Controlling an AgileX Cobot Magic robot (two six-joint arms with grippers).
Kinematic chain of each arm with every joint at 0, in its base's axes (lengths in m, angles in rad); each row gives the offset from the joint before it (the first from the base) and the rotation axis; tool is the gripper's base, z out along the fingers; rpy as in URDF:
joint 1: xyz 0 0 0.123 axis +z
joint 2: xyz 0 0 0 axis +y
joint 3: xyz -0.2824 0 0.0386 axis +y
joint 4: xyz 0.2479 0 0.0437 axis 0.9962 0 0.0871
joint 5: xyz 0 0 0 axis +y
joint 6: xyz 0.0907 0 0.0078 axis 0.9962 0 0.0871
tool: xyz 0 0 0 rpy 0 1.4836 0
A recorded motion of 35 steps. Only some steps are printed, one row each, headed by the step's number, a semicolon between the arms.
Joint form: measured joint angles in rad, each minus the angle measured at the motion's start. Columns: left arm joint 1, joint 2, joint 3, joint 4, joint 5, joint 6; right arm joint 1, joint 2, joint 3, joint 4, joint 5, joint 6.
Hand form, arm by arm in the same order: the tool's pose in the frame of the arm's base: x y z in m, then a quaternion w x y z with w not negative. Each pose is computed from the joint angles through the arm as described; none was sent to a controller.
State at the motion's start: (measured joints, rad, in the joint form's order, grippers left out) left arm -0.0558 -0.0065 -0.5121 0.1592 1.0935 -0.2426; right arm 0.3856 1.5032 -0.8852 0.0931 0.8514 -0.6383
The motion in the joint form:
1: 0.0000 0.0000 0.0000 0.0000 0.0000 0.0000; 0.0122 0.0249 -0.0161 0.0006 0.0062 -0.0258
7: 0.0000 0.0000 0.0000 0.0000 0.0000 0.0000; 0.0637 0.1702 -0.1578 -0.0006 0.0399 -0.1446
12: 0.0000 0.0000 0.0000 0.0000 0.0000 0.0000; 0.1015 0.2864 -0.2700 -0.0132 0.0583 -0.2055
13: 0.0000 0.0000 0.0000 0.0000 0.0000 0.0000; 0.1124 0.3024 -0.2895 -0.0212 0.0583 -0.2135
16: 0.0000 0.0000 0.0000 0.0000 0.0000 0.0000; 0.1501 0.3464 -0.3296 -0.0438 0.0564 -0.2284
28: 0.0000 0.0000 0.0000 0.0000 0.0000 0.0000; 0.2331 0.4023 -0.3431 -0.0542 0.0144 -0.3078
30: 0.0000 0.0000 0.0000 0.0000 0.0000 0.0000; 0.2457 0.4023 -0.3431 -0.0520 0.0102 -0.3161
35: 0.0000 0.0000 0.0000 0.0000 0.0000 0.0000; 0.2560 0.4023 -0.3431 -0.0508 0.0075 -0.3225
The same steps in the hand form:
1: -0.0085 0.0133 0.2787 0.51992 -0.08475 0.85000 0.00209; 0.2452 0.1100 0.2073 0.09086 -0.48022 0.87204 0.02611
7: -0.0085 0.0133 0.2787 0.51992 -0.08475 0.85000 0.00209; 0.2725 0.1387 0.1992 0.07336 -0.55424 0.82871 0.02604
12: -0.0085 0.0133 0.2787 0.51992 -0.08475 0.85000 0.00209; 0.2932 0.1618 0.1883 0.06180 -0.59807 0.79875 0.02225
13: -0.0085 0.0133 0.2787 0.51992 -0.08475 0.85000 0.00209; 0.2961 0.1669 0.1875 0.06292 -0.60744 0.79165 0.01883
16: -0.0085 0.0133 0.2787 0.51992 -0.08475 0.85000 0.00209; 0.2998 0.1821 0.1817 0.06020 -0.63315 0.77161 0.01049
28: -0.0085 0.0133 0.2787 0.51992 -0.08475 0.85000 0.00209; 0.2918 0.2111 0.1654 0.05922 -0.69537 0.71619 0.00594
30: -0.0085 0.0133 0.2787 0.51992 -0.08475 0.85000 0.00209; 0.2894 0.2151 0.1654 0.06141 -0.70222 0.70928 0.00657
35: -0.0085 0.0133 0.2787 0.51992 -0.08475 0.85000 0.00209; 0.2873 0.2183 0.1654 0.06280 -0.70778 0.70360 0.00693

